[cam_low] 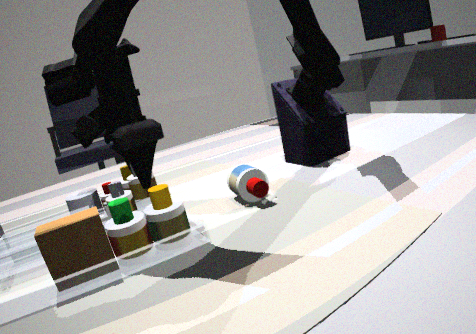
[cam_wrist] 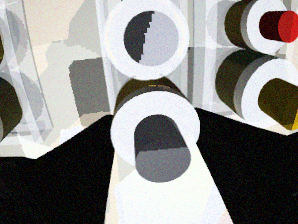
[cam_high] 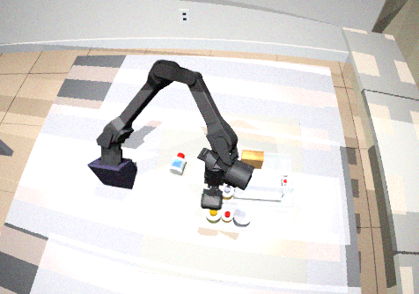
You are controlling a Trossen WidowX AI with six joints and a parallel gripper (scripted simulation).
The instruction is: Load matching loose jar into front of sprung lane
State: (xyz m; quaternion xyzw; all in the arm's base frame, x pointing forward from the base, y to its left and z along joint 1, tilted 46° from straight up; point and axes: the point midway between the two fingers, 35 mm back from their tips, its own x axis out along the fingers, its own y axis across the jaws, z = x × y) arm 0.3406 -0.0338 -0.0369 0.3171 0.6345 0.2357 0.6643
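Right now my gripper tip is 9 cm short of the grey disc, 9 cm to the left of it and 2 cm above it.
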